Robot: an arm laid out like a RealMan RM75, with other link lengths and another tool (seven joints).
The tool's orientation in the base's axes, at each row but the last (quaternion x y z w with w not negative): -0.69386, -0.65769, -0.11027, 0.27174; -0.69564, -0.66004, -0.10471, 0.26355; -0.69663, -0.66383, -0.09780, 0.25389; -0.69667, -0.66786, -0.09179, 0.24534; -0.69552, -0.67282, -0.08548, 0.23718; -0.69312, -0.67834, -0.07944, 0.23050; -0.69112, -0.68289, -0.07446, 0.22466; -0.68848, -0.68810, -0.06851, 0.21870
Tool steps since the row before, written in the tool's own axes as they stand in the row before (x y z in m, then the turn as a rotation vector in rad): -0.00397, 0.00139, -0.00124, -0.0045, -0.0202, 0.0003; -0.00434, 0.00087, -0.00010, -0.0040, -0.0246, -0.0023; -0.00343, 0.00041, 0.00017, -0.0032, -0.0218, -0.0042; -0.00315, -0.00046, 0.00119, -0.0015, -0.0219, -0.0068; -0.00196, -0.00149, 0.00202, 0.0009, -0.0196, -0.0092; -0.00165, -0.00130, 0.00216, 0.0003, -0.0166, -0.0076; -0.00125, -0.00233, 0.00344, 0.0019, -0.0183, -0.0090; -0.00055, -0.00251, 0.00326, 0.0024, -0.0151, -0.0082
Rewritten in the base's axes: 0.00117, -0.00402, -0.00132, -0.0202, -0.0039, 0.0021; 0.00040, -0.00379, -0.00226, -0.0239, -0.0049, 0.0056; 0.00002, -0.00292, -0.00186, -0.0207, -0.0051, 0.0069; -0.00097, -0.00224, -0.00236, -0.0201, -0.0048, 0.0100; -0.00202, -0.00088, -0.00230, -0.0172, -0.0036, 0.0126; -0.00182, -0.00060, -0.00233, -0.0147, -0.0034, 0.0103; -0.00305, 0.00020, -0.00308, -0.0159, -0.0026, 0.0126; -0.00315, 0.00068, -0.00262, -0.0130, -0.0017, 0.0114
